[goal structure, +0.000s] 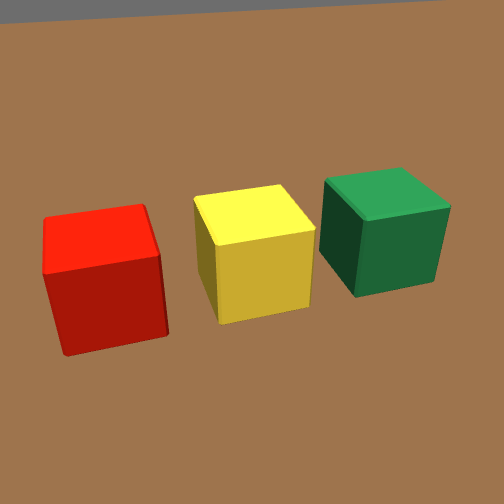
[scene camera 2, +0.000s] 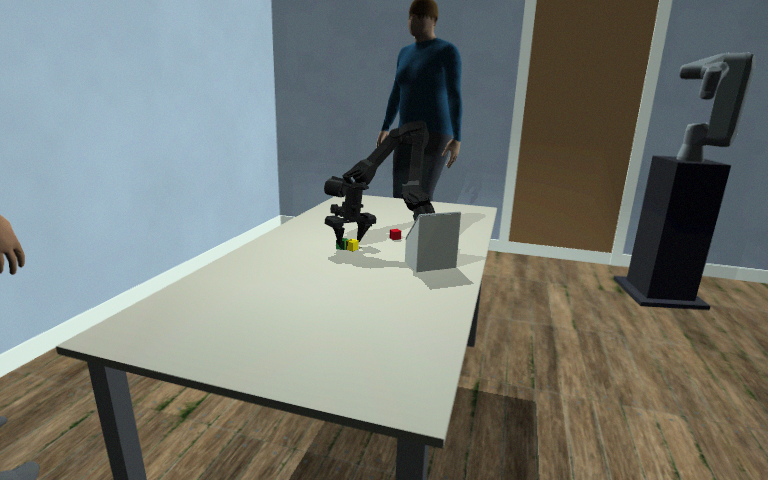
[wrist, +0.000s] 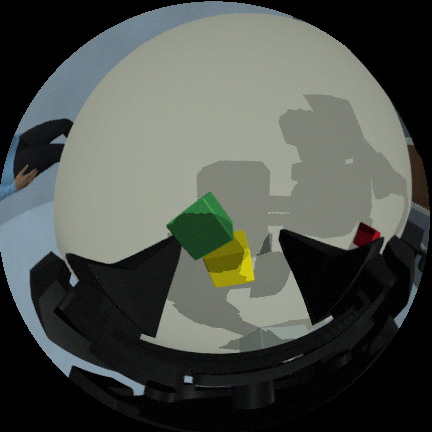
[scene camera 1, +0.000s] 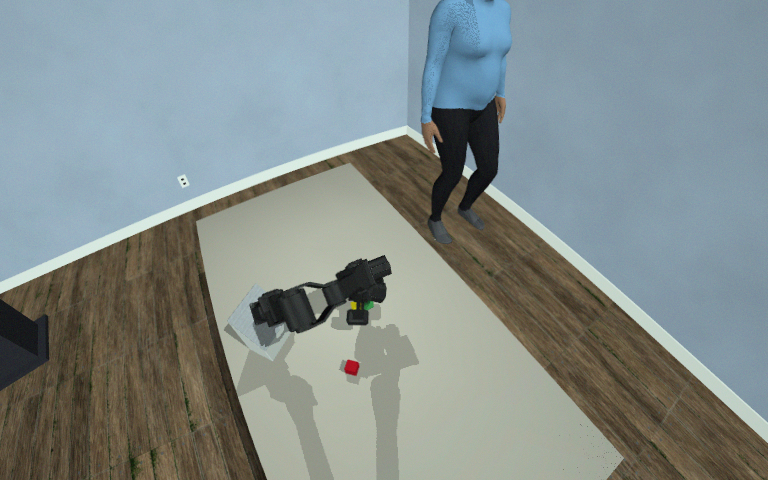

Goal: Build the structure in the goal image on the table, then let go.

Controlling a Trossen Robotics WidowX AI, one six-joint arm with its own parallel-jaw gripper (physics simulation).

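Pixels of known places: gripper, between the fingertips: (scene camera 2: pixel 348 243) (wrist: pixel 231 237) (scene camera 1: pixel 362 308); arm's base, origin of its link: (scene camera 2: pixel 428 224) (scene camera 1: pixel 262 311).
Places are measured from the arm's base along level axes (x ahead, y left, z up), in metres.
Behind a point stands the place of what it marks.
Note:
A green block (scene camera 1: pixel 369 305) {x 0.292, y -0.132, z -0.114 m} (scene camera 2: pixel 342 243) {x 0.289, y -0.098, z -0.113 m} (wrist: pixel 197 230) {x 0.295, y -0.117, z -0.104 m} and a yellow block (scene camera 1: pixel 353 305) {x 0.250, y -0.103, z -0.104 m} (scene camera 2: pixel 353 245) {x 0.249, y -0.089, z -0.115 m} (wrist: pixel 232 272) {x 0.255, y -0.109, z -0.104 m} are side by side on the table (scene camera 1: pixel 481 384) {x 0.352, y -0.554, z -0.137 m} (scene camera 2: pixel 283 316) {x 0.348, y 0.403, z -0.137 m} (wrist: pixel 150 110) {x 0.411, y -0.158, z -0.137 m}, meeting or nearly meeting at a corner. Whether the green one is tilted is unclear. My gripper (scene camera 2: pixel 350 241) {x 0.271, y -0.123, z -0.120 m} (wrist: pixel 231 237) {x 0.271, y -0.123, z -0.120 m} is open and low over them; in the wrist view the left fingertip is right beside the green block, and the right fingertip stands apart from the yellow one. A red block (scene camera 1: pixel 351 367) {x 0.111, y -0.263, z -0.104 m} (scene camera 2: pixel 395 234) {x 0.113, y -0.239, z -0.114 m} (wrist: pixel 367 233) {x 0.132, y -0.255, z -0.115 m} lies apart on the table, partly behind the right finger in the wrist view.
A pale grey upright panel (scene camera 1: pixel 242 316) {x -0.055, y 0.002, z 0.029 m} (scene camera 2: pixel 437 243) {x -0.031, y 0.039, z -0.048 m} stands by the arm's base near the table edge. A person in blue (scene camera 1: pixel 470 62) stands beyond the table, another person (scene camera 2: pixel 427 84) behind the arm. A grey robot arm (scene camera 2: pixel 730 101) stands on a dark pedestal (scene camera 2: pixel 673 226).

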